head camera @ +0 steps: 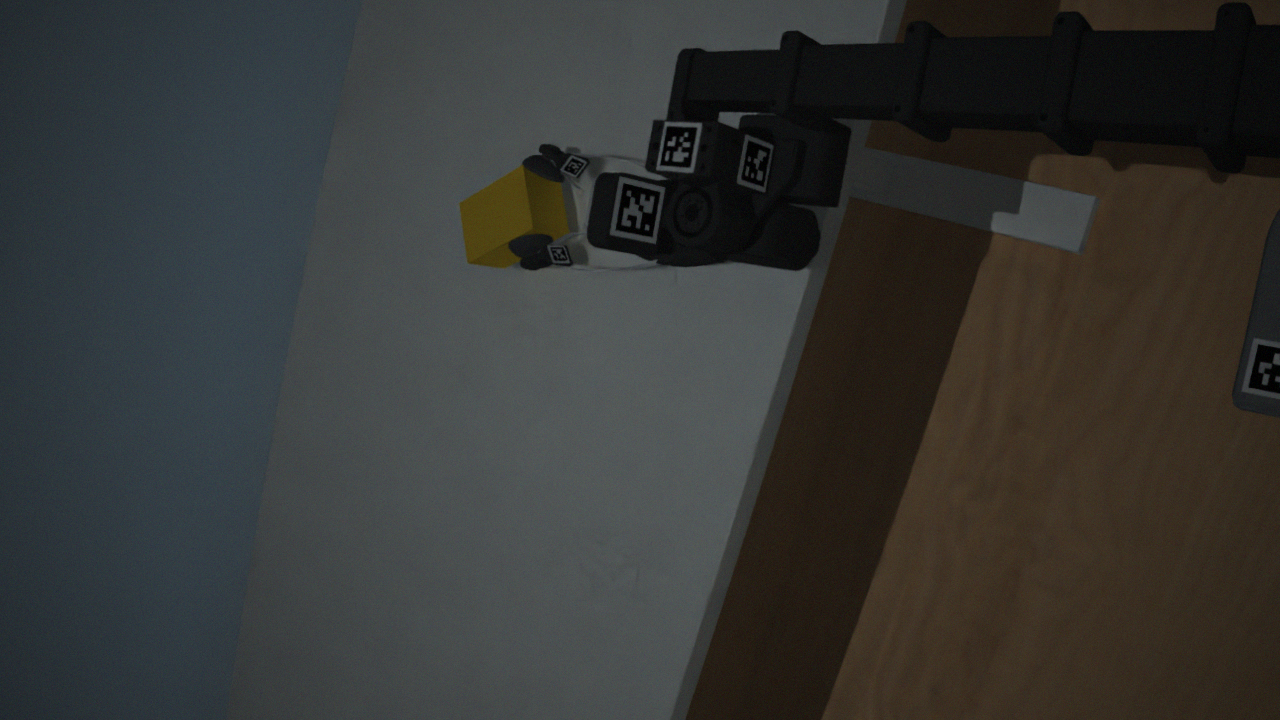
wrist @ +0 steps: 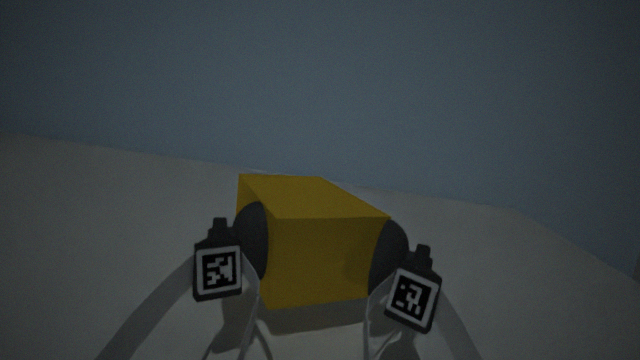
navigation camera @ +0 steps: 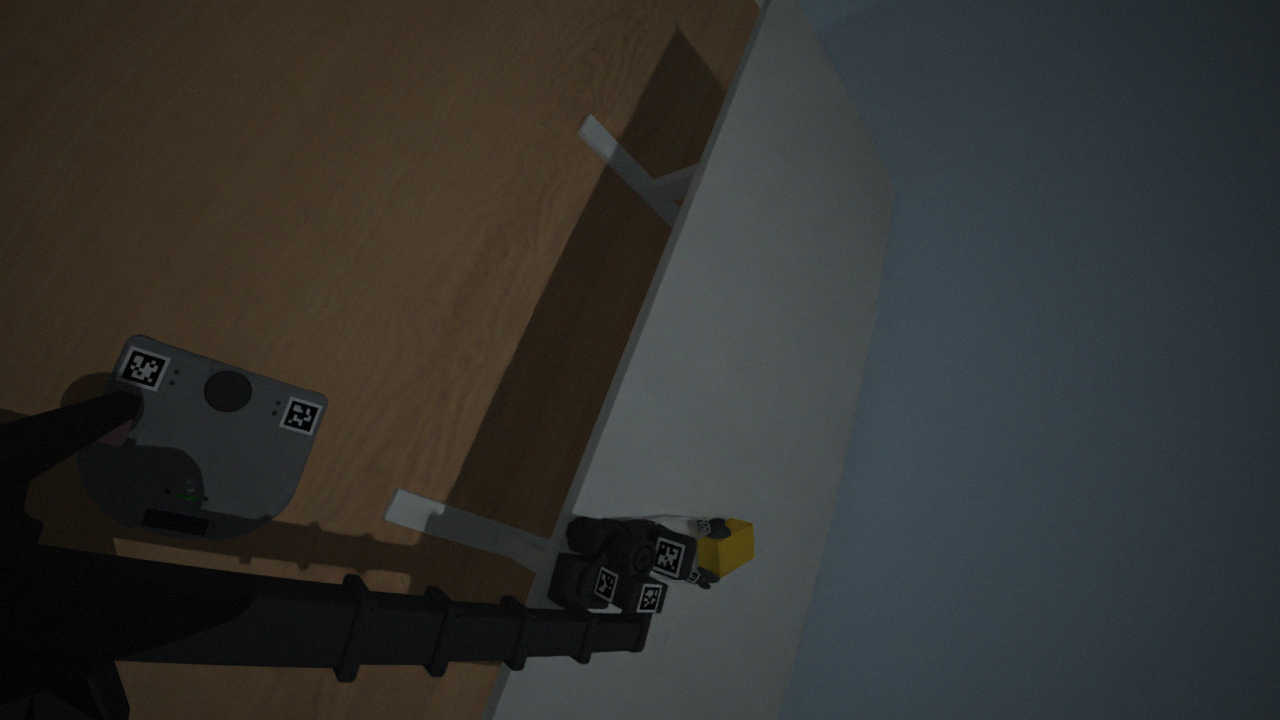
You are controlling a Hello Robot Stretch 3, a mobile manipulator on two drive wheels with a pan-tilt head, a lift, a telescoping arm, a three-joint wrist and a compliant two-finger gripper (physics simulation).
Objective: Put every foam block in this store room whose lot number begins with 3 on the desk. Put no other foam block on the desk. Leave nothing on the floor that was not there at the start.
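Seen in the pictures: gripper, fingertip midpoint: (head camera: 524, 206) (navigation camera: 720, 554); robot's base at its link origin: (navigation camera: 227, 389).
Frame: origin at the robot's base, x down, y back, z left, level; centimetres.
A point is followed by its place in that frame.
Note:
A yellow foam block (head camera: 496, 214) @[x -78.7, y 0.7, z -68.1 cm] (navigation camera: 735, 548) @[x -78.7, y 0.3, z -67.8 cm] (wrist: 310, 197) is between the two rubber fingertips of my gripper (head camera: 535, 205) @[x -76.5, y 1.9, z -67.2 cm] (navigation camera: 713, 552) @[x -76.5, y 1.9, z -67.2 cm] (wrist: 320, 238) @[x -76.5, y 1.9, z -67.2 cm], which is shut on it. The block is low over the pale desk top (head camera: 537, 447) @[x -72.0, y -20.2, z -64.9 cm] (navigation camera: 742, 313) @[x -72.0, y -39.8, z -64.4 cm] (wrist: 100, 200), towards its wall side. A shadow lies close beneath the block in the wrist view; I cannot tell whether its underside touches the desk. No lot number is readable on the faces that show. The fingers hide parts of its sides.
A blue-grey wall (head camera: 161, 268) @[x -88.8, y -12.3, z -122.9 cm] (navigation camera: 1074, 358) @[x -118.9, y -54.7, z -127.1 cm] (wrist: 320, 90) stands behind the desk. My telescoping arm (head camera: 984, 85) @[x -87.1, y 9.9, z -21.9 cm] (navigation camera: 465, 631) @[x -87.1, y 9.8, z -19.9 cm] reaches over the desk's front edge. Pale desk feet (head camera: 1047, 214) (navigation camera: 416, 508) stick out onto the wooden floor. My base (navigation camera: 241, 465) @[x -16.0, y 11.6, z -6.5 cm] stands in front of the desk.

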